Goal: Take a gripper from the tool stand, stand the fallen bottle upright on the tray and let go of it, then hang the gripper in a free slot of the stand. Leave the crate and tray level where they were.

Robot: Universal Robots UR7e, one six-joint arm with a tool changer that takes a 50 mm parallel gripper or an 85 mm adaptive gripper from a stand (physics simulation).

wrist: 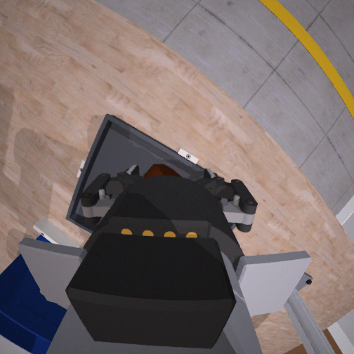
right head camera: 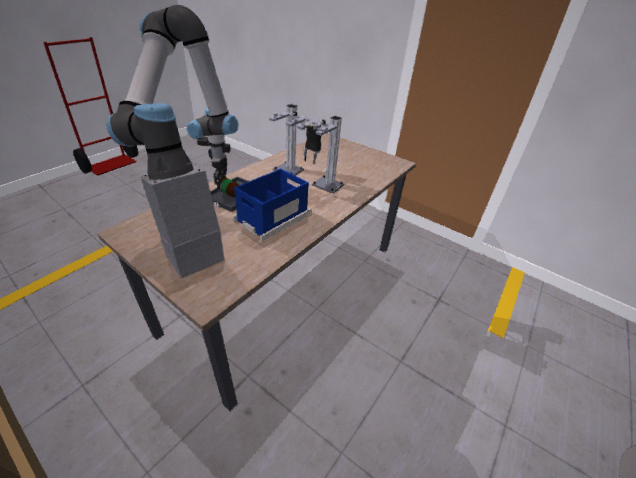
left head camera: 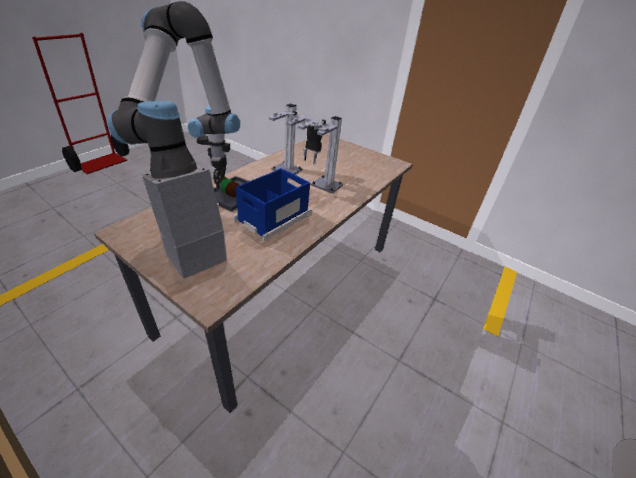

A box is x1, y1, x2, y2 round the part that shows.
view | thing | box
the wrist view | dark grey tray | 65, 113, 235, 232
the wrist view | black adaptive gripper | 18, 164, 310, 314
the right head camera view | blue crate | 234, 169, 308, 235
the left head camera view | blue crate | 235, 168, 309, 235
